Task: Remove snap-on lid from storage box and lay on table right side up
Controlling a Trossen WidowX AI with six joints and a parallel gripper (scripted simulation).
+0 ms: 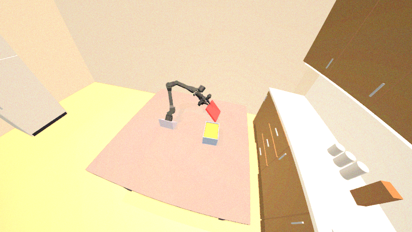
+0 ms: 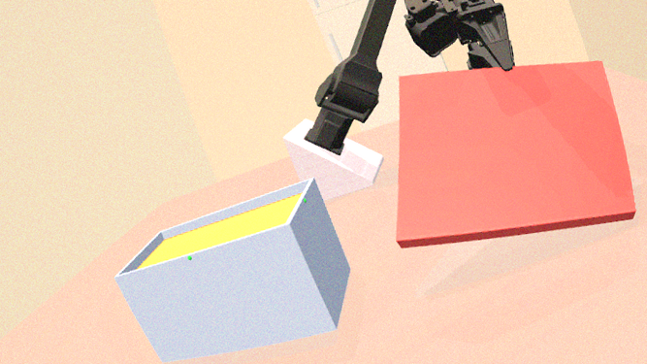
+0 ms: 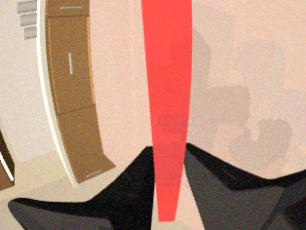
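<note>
My gripper tip is now 6 cm short of the red lid, 2 cm to the left of it and 5 cm above it. From my gripper tip the other things lie so: pale blue storage box 7 cm ahead, 33 cm to the right, 9 cm below.
</note>
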